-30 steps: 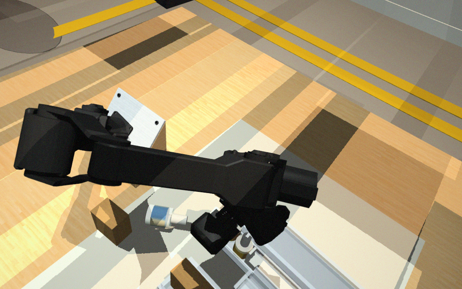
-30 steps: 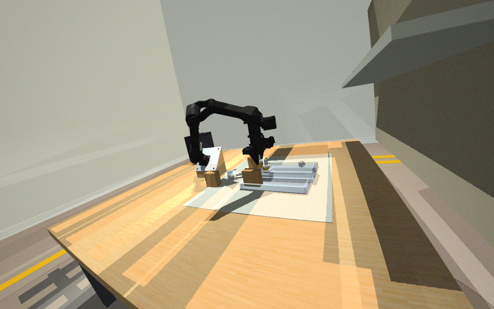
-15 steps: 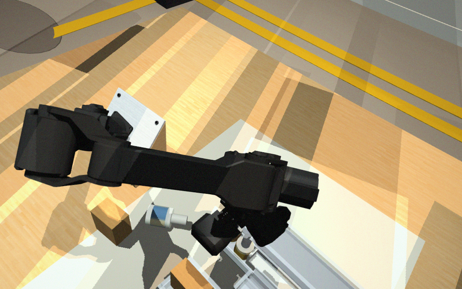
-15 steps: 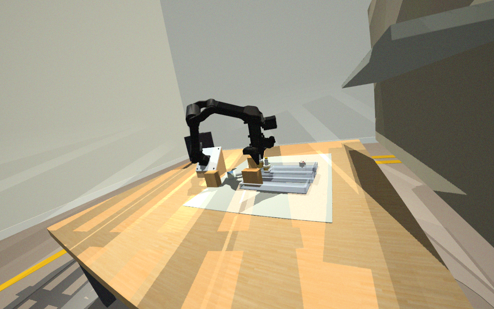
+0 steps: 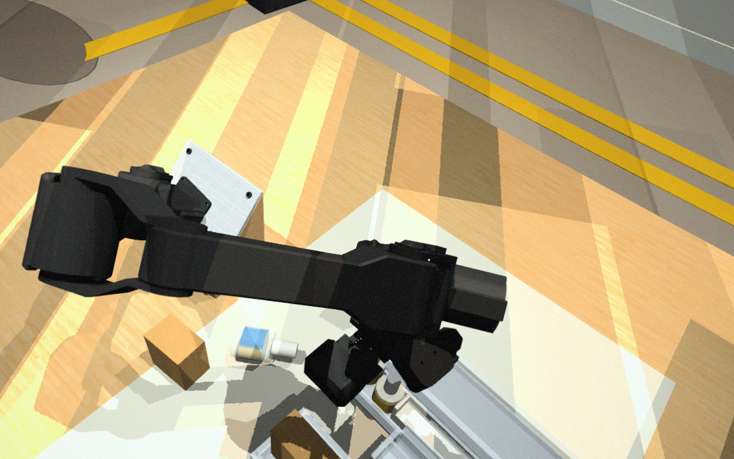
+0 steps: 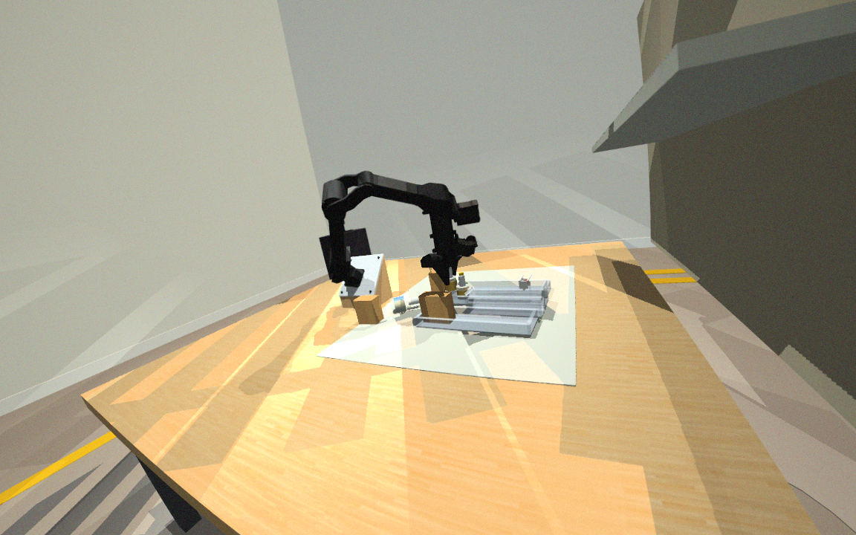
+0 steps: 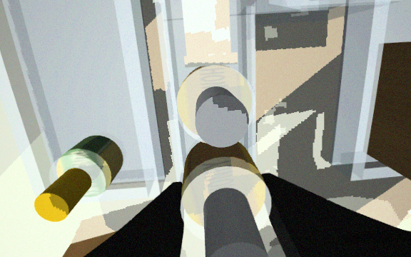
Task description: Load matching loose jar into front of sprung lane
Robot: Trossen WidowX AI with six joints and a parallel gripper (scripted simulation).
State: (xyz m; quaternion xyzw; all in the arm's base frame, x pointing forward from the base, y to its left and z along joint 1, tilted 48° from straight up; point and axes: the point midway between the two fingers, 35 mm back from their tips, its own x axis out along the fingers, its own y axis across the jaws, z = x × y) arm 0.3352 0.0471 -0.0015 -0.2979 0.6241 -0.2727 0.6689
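The pale mat lies 50 mm ahead of my gripper tip, 10 mm to the right of it and 60 mm below it.
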